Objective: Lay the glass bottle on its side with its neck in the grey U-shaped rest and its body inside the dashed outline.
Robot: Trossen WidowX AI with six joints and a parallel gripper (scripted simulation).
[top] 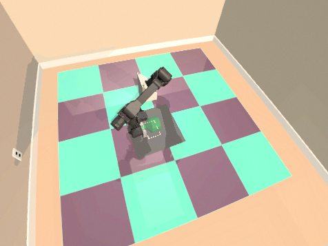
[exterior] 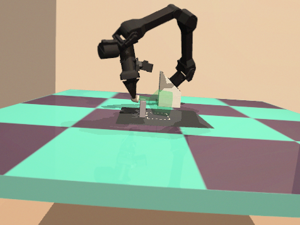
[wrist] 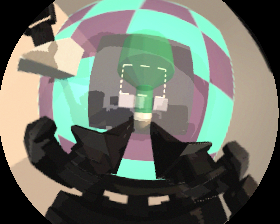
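The green glass bottle is 5 cm to the left of my gripper tip and 1 cm below it. Also, from my gripper tip: dark grey mat: 11 cm to the left, 6 cm below.
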